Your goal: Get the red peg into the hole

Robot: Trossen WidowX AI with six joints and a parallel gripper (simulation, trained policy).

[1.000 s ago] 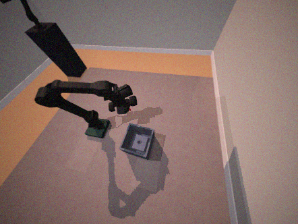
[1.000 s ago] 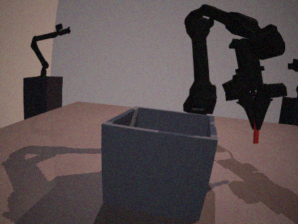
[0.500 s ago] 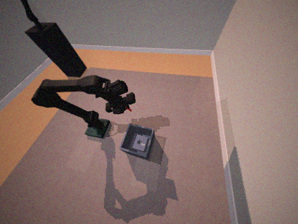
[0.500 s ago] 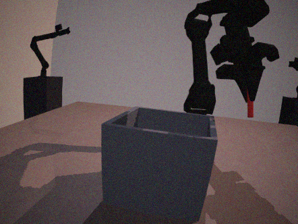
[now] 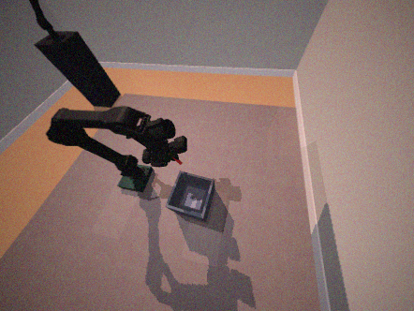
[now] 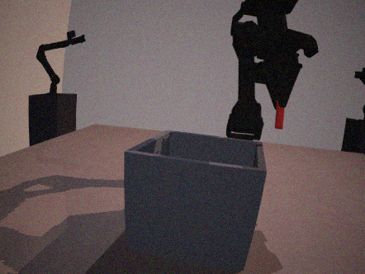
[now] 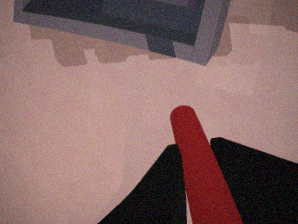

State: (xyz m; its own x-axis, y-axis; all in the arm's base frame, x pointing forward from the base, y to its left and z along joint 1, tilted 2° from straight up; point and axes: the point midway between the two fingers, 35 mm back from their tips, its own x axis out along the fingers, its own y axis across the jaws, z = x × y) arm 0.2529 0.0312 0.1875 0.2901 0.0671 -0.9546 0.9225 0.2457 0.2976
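The plate lies 150 mm below my gripper tip, 110 mm to the right of it and 80 mm ahead of it. From my gripper tip the other things lie so: red peg 10 mm above.
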